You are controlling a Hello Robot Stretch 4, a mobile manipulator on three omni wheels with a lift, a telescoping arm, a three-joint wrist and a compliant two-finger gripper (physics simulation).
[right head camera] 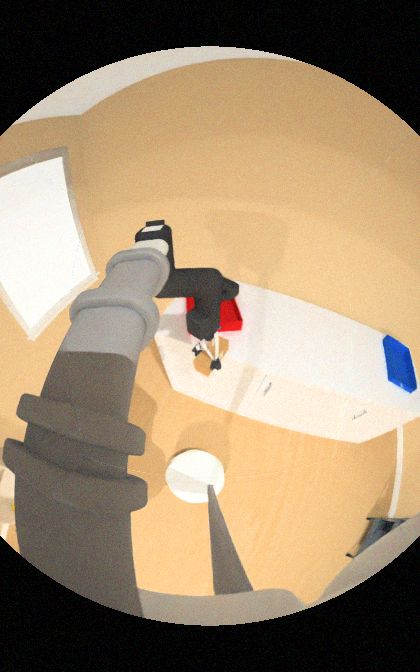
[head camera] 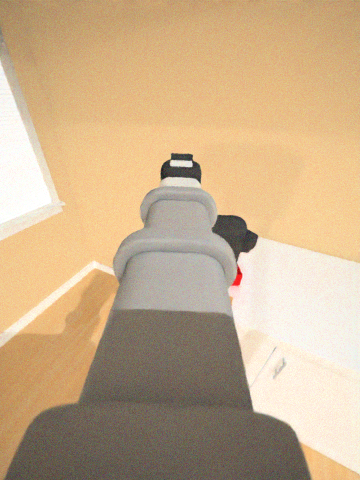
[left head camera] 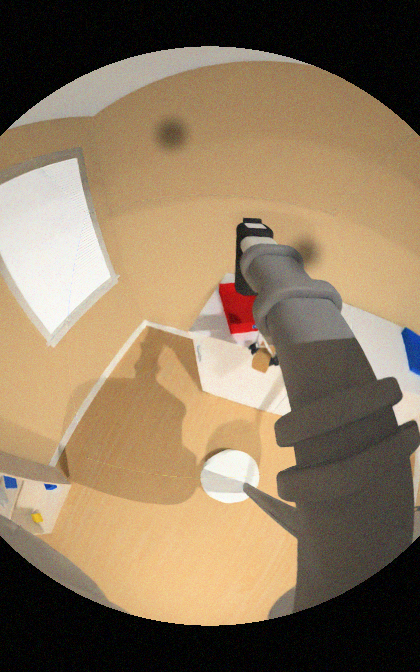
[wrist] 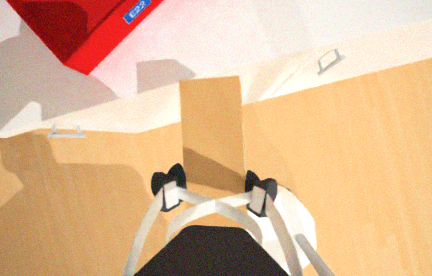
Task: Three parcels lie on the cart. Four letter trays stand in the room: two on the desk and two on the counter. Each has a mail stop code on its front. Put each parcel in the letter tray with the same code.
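Frame: origin at the robot's base, x ahead, y left, z up, level; centimetres.
Where they show: gripper, fingertip midpoint: (wrist: 212,182); robot's base, link origin: (wrist: 264,224).
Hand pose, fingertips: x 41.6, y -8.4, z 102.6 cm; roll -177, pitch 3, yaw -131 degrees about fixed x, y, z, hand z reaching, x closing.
Observation:
Each offset is from my fingertips to the top centre of the thing. Level surfaces: height alone.
My gripper (left head camera: 264,354) (right head camera: 206,357) (wrist: 212,182) is shut on a plain brown parcel {dx +2.0, dy -2.1, dz +3.3 cm} (left head camera: 260,362) (right head camera: 202,363) (wrist: 212,120). In the wrist view the parcel extends away from the fingertips, and its far end overlaps the front of the white counter {dz -14.3 cm} (head camera: 310,300) (left head camera: 225,375) (right head camera: 310,350) (wrist: 300,30). No code shows on the parcel's visible face. A red letter tray {dx +41.9, dy -3.5, dz -8.0 cm} (head camera: 237,276) (left head camera: 237,307) (right head camera: 231,316) (wrist: 107,45) stands on the counter, with a blue label reading E22 on its front. A blue letter tray (left head camera: 413,350) (right head camera: 400,364) stands at the counter's right end; its code is unreadable.
Pale furniture (left head camera: 57,505) at the lower left bears small blue items (left head camera: 10,482) and a yellow item (left head camera: 37,517). A dark grey-blue object (right head camera: 377,535) is at the lower right. My round white base (left head camera: 225,462) (right head camera: 192,462) is below the arm. Handles project from the counter front.

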